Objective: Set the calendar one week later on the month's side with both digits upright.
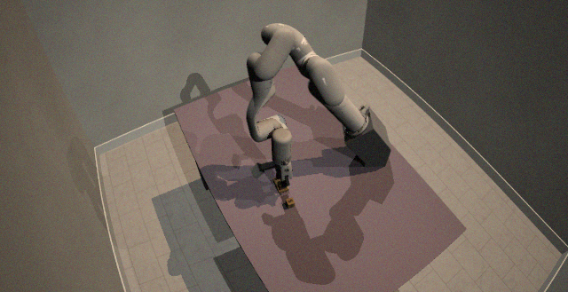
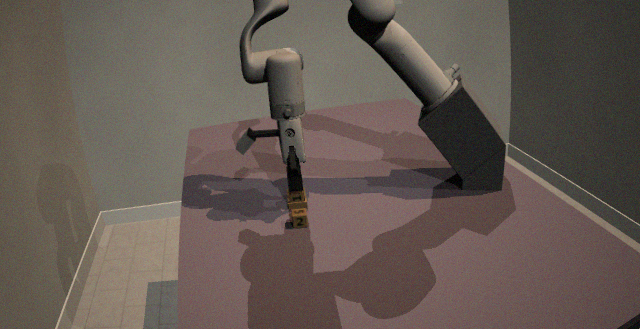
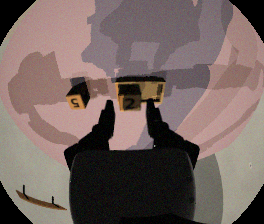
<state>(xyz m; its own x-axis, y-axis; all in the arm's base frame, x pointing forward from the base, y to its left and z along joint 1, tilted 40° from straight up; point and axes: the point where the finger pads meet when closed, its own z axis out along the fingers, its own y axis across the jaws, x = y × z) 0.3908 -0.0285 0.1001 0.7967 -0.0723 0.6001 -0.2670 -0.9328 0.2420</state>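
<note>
The tray is 10 mm behind my hand, 20 mm to the right of it and 60 mm below it. Also, from my hand: yellow digit cube: 30 mm ahead, 90 mm to the left, 50 mm below.
</note>
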